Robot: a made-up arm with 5 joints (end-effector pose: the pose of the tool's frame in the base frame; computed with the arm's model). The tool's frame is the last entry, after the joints.
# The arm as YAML. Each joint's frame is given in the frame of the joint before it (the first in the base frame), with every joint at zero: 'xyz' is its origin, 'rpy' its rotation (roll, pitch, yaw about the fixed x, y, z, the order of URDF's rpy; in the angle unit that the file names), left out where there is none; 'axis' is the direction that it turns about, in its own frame. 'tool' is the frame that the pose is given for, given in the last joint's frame.
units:
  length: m
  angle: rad
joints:
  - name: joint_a
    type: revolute
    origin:
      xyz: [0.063, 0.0, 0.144]
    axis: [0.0, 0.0, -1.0]
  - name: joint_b
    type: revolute
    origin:
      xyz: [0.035, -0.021, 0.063]
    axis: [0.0, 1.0, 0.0]
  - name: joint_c
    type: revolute
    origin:
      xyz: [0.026, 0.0, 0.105]
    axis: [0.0, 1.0, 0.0]
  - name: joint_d
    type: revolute
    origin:
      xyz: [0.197, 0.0, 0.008]
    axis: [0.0, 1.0, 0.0]
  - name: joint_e
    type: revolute
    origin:
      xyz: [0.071, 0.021, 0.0]
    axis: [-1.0, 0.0, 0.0]
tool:
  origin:
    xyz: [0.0, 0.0, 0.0]
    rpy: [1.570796, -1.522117, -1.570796]
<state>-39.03 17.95 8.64 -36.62 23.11</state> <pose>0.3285 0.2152 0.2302 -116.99 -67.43 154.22</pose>
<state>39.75 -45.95 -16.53 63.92 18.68</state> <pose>0.1649 -0.0847 0.4753 -84.75 -74.05 45.21</pose>
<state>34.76 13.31 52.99 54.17 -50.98</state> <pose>0.1739 -0.0770 0.0648 -25.39 17.44 -92.49</pose>
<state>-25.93 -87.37 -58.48 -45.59 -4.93</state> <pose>-0.2120 -0.1337 0.3277 -33.57 76.23 -8.42</pose>
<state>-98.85 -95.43 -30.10 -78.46 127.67</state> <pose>0.1027 -0.2548 0.3498 61.52 -31.50 -155.33</pose>
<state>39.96 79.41 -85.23 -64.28 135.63</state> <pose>0.3407 -0.2327 0.2954 -165.13 13.38 8.95</pose>
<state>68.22 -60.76 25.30 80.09 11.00</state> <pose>0.1233 -0.1508 0.3519 -8.23 -44.78 -56.61</pose>
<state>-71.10 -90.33 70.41 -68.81 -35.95</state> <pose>0.0999 0.1078 0.3780 179.21 -0.99 -70.15</pose>
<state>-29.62 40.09 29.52 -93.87 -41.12</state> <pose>0.2920 0.1302 0.1179 123.02 -41.06 -83.49</pose>
